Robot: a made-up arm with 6 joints.
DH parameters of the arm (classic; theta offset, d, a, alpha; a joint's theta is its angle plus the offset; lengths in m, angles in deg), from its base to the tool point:
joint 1: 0 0.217 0 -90
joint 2: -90 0 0.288 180
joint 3: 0 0 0 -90
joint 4: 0 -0.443 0 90
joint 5: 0 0.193 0 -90
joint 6: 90 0 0 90
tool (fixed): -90 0 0 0
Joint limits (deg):
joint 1: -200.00..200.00
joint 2: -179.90..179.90
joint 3: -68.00..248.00
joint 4: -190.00..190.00
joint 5: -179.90..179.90
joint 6: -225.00..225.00
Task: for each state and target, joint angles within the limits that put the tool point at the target. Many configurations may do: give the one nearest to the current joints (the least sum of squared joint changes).
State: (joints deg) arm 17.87 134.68 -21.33 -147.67 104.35 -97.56
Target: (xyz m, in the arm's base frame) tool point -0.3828 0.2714 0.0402
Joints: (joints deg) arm -12.75 179.78 -5.71 -159.02 104.35 -97.56
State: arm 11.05 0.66 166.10 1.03 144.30 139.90
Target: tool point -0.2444 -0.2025 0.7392
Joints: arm 2.21 22.38 166.47 1.43 144.30 139.90
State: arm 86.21 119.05 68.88 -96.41 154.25 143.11
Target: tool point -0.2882 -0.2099 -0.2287
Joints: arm 47.44 160.59 24.02 -111.36 154.25 143.11
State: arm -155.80 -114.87 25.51 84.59 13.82 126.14
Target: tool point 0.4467 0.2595 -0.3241
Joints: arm -152.24 -154.58 37.61 83.57 13.82 126.14
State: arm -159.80 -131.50 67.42 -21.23 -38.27 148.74
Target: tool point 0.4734 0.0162 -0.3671
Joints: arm -200.00 -152.73 83.95 -23.39 -38.27 148.74
